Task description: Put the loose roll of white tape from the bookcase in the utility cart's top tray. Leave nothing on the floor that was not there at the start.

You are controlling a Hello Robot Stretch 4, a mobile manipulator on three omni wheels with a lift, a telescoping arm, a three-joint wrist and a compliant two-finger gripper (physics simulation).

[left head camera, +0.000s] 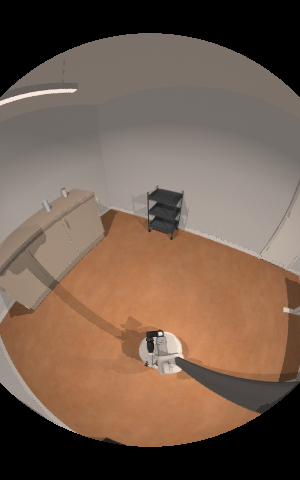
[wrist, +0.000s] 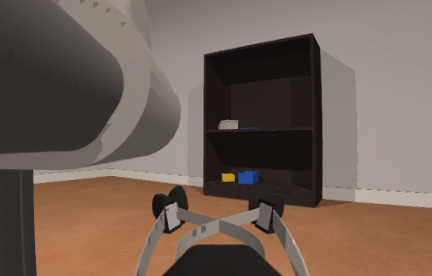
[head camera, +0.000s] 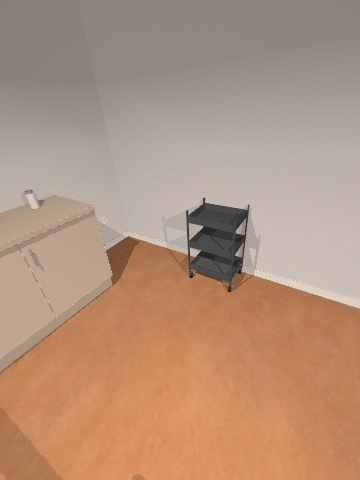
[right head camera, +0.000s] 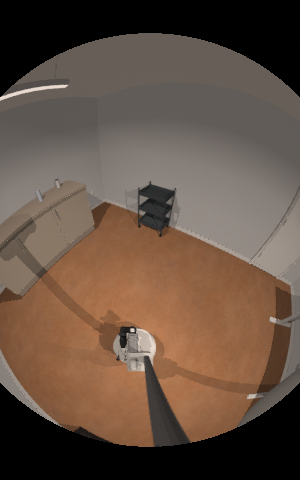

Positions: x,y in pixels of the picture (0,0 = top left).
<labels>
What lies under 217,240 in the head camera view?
A dark utility cart.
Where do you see a dark bookcase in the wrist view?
276,84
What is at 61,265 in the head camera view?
A beige cabinet.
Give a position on a dark utility cart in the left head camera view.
At 164,219
</labels>
